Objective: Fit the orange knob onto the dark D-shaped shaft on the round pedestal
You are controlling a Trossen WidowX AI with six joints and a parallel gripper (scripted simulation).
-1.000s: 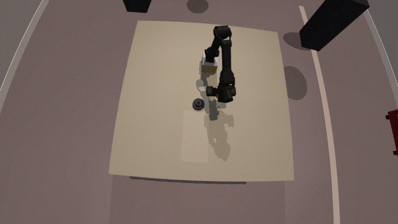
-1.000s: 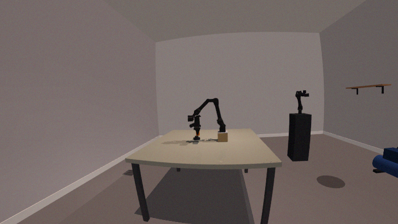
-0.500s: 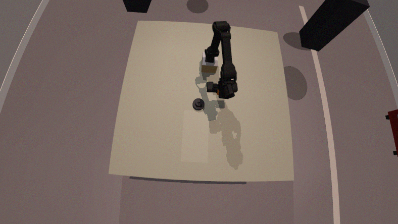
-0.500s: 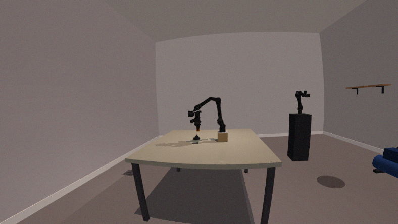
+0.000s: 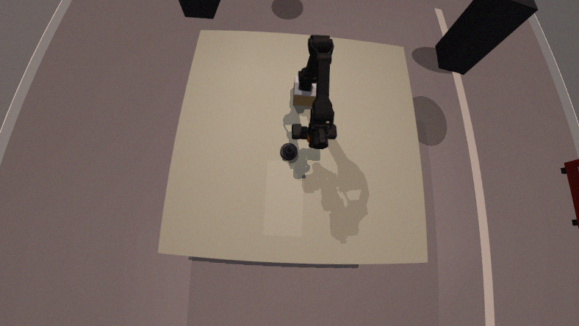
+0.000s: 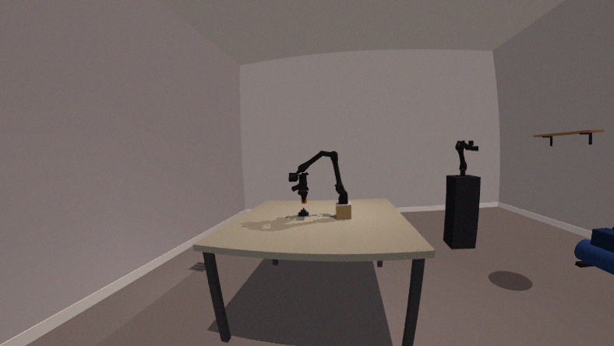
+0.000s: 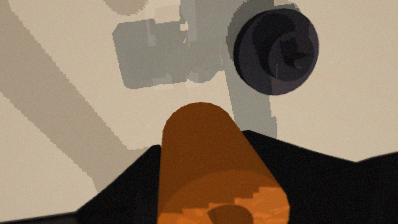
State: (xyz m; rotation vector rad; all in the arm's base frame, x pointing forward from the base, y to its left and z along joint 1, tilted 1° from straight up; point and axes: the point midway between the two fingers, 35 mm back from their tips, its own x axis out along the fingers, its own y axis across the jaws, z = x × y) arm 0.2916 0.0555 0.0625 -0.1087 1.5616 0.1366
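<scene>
Now: gripper tip 10 cm above the round pedestal, 9 cm to the left of it and 4 cm short of it. Round my gripper tip: orange knob: 2 cm above.
</scene>
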